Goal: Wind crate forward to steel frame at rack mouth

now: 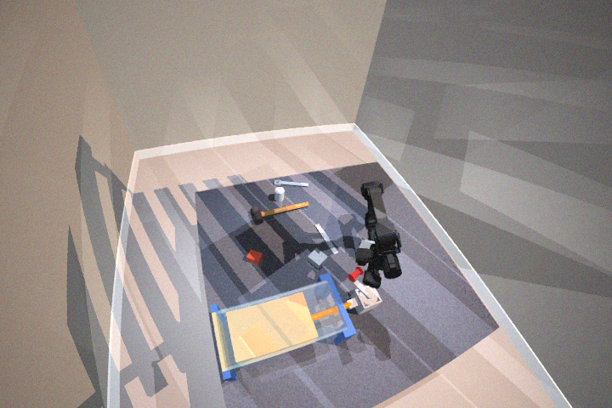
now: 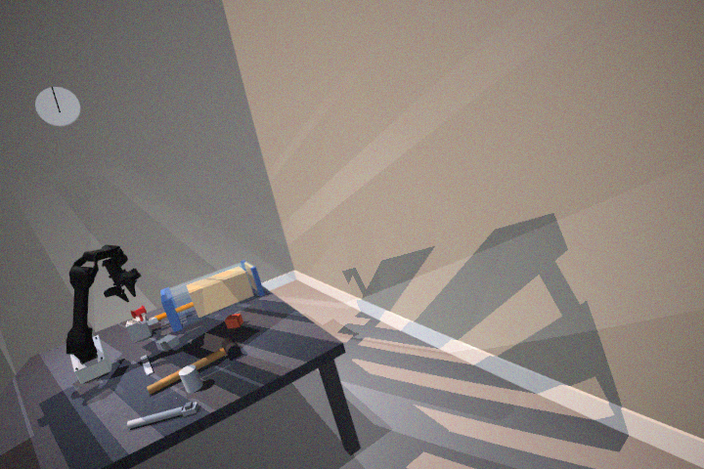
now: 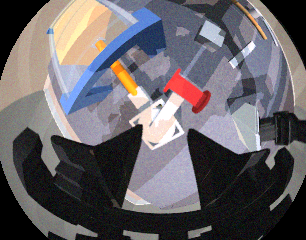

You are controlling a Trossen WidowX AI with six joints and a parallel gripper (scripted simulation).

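The red knob lies 7 cm below my gripper tip, 4 cm to the right of it and 1 cm ahead of it. Round my gripper tip: blue frame 14 cm ahead, 10 cm below, 4 cm to the left; then winch handle 10 cm below, 1 cm to the right; then winch 18 cm below, 4 cm to the left, 4 cm behind.
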